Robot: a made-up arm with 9 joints.
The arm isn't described. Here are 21 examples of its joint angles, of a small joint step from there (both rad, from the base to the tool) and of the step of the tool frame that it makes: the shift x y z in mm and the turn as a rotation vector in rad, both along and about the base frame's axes.
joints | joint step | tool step
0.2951 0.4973 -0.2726 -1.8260 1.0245 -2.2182 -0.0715 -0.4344 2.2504 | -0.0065 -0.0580 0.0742 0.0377 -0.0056 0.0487 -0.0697 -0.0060 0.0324 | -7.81 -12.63 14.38 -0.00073 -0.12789 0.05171
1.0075 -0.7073 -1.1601 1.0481 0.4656 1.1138 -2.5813 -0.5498 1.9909 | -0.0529 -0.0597 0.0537 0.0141 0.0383 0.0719 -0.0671 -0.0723 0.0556 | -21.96 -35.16 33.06 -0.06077 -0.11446 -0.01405
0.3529 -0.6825 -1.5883 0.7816 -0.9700 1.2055 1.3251 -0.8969 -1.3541 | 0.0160 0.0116 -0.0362 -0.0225 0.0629 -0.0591 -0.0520 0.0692 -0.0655 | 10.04 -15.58 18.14 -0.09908 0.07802 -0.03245
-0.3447 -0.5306 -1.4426 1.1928 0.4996 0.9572 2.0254 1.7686 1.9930 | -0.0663 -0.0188 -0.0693 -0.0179 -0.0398 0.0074 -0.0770 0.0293 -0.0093 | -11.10 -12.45 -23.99 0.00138 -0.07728 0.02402
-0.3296 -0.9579 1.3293 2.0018 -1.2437 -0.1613 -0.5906 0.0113 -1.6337 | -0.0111 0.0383 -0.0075 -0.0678 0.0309 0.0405 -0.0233 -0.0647 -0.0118 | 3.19 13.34 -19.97 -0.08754 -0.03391 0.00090
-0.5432 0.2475 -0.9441 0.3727 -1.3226 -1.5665 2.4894 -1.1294 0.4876 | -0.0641 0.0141 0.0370 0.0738 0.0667 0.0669 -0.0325 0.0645 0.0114 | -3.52 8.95 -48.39 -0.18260 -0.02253 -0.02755
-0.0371 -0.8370 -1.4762 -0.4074 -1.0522 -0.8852 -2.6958 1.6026 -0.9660 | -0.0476 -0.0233 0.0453 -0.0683 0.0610 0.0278 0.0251 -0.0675 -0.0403 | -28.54 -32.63 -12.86 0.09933 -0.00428 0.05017
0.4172 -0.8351 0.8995 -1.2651 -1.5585 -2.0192 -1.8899 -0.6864 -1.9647 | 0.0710 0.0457 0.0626 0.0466 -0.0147 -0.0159 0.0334 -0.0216 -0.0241 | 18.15 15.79 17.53 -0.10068 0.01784 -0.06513
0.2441 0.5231 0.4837 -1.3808 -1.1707 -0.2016 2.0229 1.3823 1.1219 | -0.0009 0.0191 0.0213 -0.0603 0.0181 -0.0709 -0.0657 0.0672 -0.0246 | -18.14 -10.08 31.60 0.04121 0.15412 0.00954
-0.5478 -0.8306 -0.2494 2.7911 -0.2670 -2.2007 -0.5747 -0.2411 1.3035 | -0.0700 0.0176 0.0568 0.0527 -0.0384 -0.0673 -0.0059 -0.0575 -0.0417 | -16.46 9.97 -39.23 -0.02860 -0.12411 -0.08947
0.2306 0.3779 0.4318 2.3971 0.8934 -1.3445 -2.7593 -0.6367 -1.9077 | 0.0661 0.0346 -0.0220 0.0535 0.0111 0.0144 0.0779 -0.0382 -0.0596 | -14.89 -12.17 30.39 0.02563 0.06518 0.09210
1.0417 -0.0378 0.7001 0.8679 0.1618 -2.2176 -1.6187 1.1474 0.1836 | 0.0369 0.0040 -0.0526 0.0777 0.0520 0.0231 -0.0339 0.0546 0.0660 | 39.08 17.89 10.05 -0.13801 0.06440 0.01552
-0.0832 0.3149 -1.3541 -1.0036 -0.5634 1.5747 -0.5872 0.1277 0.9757 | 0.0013 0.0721 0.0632 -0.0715 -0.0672 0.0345 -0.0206 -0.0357 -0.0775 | -55.73 36.17 -48.41 -0.11147 -0.22778 -0.04630
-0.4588 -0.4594 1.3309 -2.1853 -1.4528 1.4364 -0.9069 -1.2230 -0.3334 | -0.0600 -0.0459 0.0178 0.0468 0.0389 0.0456 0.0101 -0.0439 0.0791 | 20.93 13.38 -14.06 0.11239 -0.13458 -0.05649
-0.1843 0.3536 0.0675 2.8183 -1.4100 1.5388 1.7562 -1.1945 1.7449 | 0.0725 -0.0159 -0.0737 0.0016 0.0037 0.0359 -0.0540 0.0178 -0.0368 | 1.05 8.89 57.57 0.06160 0.13465 -0.06721
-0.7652 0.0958 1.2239 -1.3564 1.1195 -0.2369 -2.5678 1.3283 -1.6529 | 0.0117 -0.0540 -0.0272 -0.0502 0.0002 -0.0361 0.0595 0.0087 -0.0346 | -2.66 12.96 15.96 -0.01530 0.01834 0.09818
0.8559 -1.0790 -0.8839 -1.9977 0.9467 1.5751 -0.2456 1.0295 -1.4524 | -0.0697 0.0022 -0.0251 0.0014 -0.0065 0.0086 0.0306 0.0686 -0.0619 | -5.80 -8.21 -6.28 -0.04994 -0.03161 -0.06305
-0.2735 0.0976 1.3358 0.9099 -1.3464 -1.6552 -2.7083 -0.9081 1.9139 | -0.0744 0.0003 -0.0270 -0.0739 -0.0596 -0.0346 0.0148 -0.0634 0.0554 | 27.52 -21.66 -15.11 -0.00687 -0.02439 0.11062
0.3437 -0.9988 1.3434 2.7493 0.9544 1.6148 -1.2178 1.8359 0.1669 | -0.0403 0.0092 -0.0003 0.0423 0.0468 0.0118 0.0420 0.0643 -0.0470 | -13.49 0.69 -27.60 0.01057 -0.09821 -0.03483
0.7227 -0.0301 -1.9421 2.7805 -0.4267 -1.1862 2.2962 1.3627 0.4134 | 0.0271 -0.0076 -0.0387 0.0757 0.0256 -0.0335 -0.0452 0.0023 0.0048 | 14.83 -25.59 -43.89 0.12252 -0.00282 0.00425
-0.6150 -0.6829 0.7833 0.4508 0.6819 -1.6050 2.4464 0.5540 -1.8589 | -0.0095 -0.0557 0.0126 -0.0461 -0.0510 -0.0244 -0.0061 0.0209 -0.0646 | -25.83 -20.36 13.75 0.07353 -0.06851 0.08856
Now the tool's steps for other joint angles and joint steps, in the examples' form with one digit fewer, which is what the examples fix.
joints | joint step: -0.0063 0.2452 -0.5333 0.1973 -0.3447 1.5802 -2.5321 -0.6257 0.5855 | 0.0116 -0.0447 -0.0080 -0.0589 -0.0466 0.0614 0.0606 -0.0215 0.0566
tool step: -10.9 -20.0 44.3 0.1406 -0.0729 0.0549
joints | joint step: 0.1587 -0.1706 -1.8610 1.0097 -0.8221 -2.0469 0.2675 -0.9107 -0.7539 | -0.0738 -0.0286 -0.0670 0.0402 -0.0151 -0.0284 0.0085 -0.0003 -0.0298
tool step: -11.4 -11.5 -8.7 0.0236 0.0006 0.0457
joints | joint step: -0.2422 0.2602 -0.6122 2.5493 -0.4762 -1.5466 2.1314 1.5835 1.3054 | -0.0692 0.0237 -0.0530 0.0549 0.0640 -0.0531 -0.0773 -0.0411 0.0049
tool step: 47.2 -10.2 -3.1 -0.0991 -0.1073 0.1022
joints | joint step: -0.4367 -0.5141 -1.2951 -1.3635 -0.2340 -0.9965 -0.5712 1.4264 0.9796 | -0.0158 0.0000 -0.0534 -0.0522 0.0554 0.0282 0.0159 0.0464 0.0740
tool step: 5.4 14.3 6.1 0.1365 0.0738 0.0583
